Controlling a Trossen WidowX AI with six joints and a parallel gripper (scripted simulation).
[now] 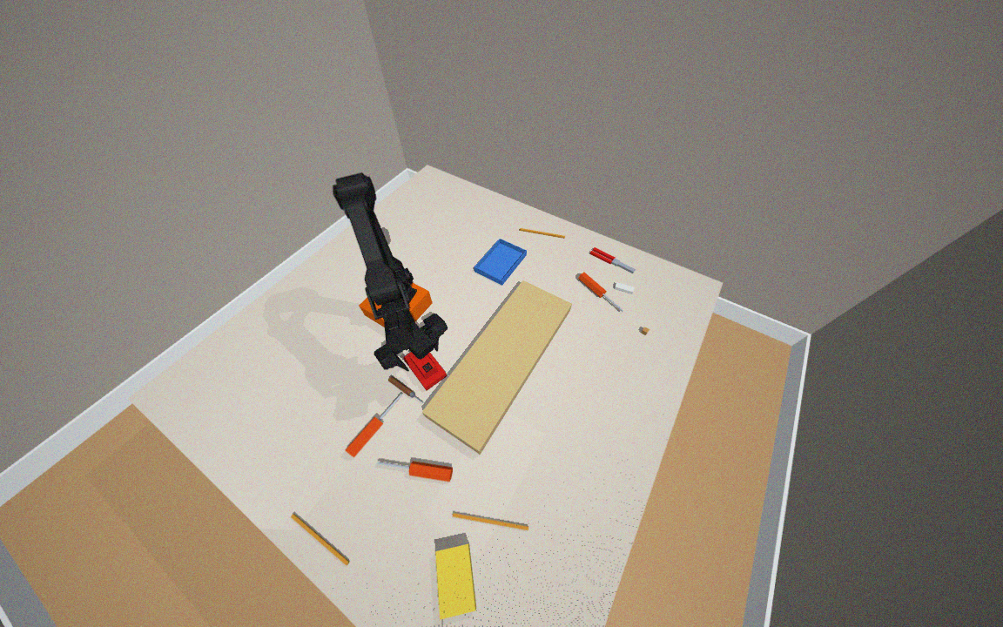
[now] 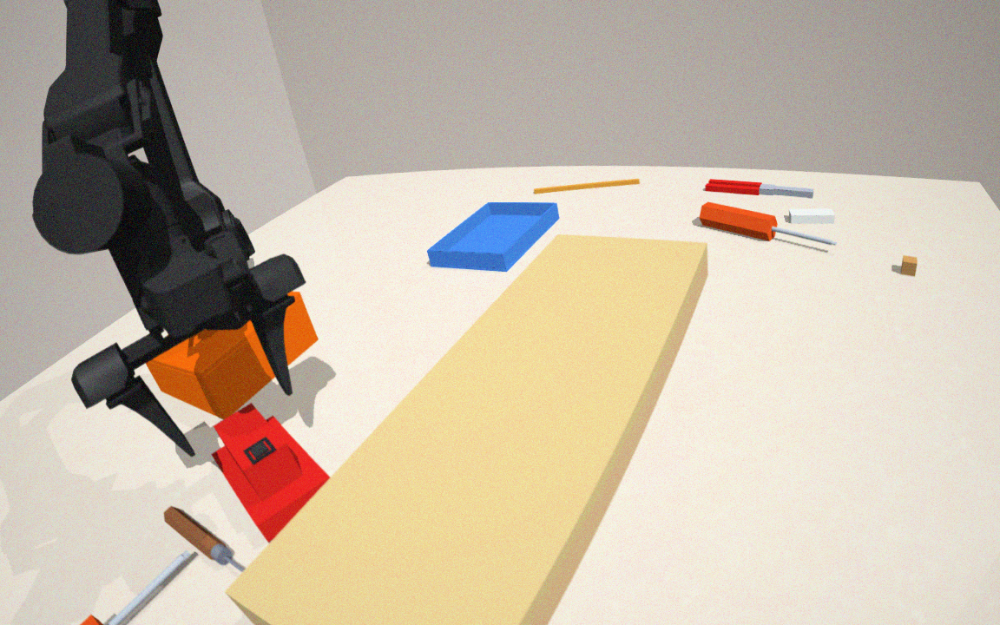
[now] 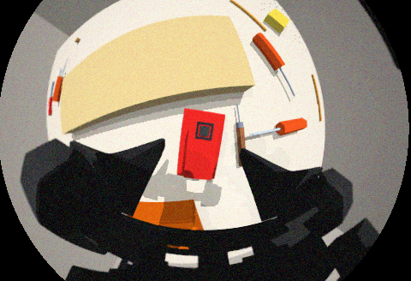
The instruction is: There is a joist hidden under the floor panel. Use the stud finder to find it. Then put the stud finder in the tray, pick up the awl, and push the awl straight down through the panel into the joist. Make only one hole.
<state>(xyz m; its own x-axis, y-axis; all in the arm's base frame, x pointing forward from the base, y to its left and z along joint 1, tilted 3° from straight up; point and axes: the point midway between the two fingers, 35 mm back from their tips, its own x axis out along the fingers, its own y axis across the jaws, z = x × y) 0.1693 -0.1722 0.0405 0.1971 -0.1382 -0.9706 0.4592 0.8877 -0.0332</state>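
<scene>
My gripper tip is now 3 cm above the red stud finder. The rest, counted from my gripper tip: awl 8 cm to the right, 7 cm below, 1 cm behind; then indicator 2 cm below, 2 cm ahead, 1 cm to the right; then blue tray 47 cm to the left, 6 cm below, 3 cm ahead.
</scene>
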